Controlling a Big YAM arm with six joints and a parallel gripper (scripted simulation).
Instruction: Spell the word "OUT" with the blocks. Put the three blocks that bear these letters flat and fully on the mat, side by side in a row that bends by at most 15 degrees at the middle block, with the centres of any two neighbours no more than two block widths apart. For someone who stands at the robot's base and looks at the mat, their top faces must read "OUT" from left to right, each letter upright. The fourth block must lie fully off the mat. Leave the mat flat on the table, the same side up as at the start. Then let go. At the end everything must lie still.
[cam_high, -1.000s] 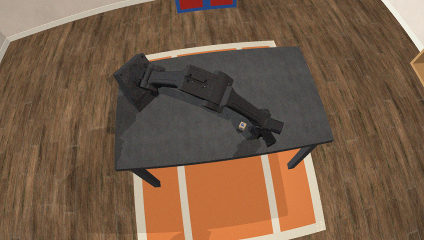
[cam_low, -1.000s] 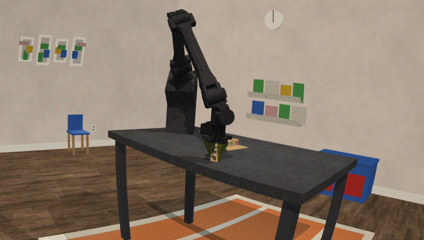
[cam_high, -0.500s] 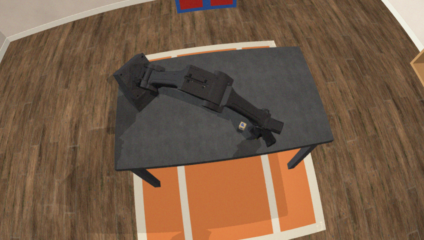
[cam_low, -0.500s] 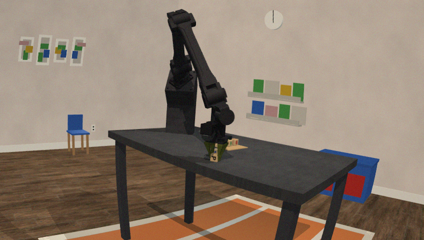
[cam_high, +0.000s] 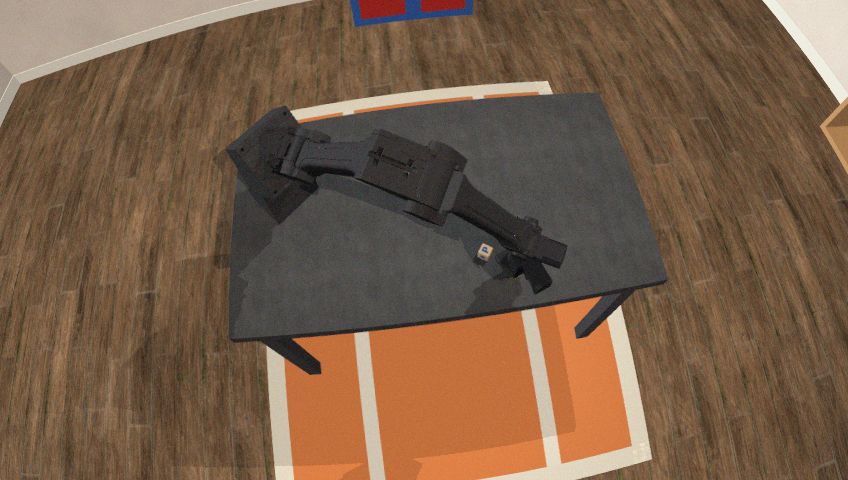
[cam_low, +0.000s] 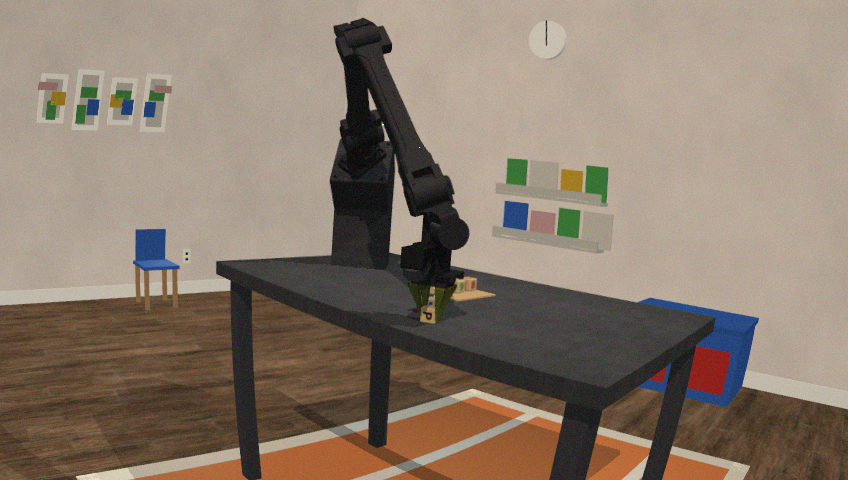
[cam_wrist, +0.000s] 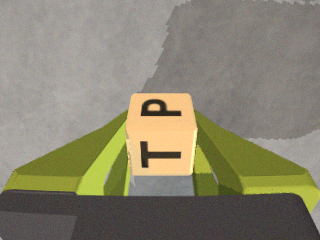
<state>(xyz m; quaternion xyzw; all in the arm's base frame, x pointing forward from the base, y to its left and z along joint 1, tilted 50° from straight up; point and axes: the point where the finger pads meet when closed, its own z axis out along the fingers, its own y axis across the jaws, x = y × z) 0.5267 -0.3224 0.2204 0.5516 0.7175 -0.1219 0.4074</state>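
My gripper is now 90 mm past the green-lettered block, 310 mm to the right of it and 10 mm below it. Also, from my hand: P block 50 mm behind, 80 mm to the left; then T block right at my hand; then tan mat 90 mm behind, 310 mm to the left, 10 mm below.
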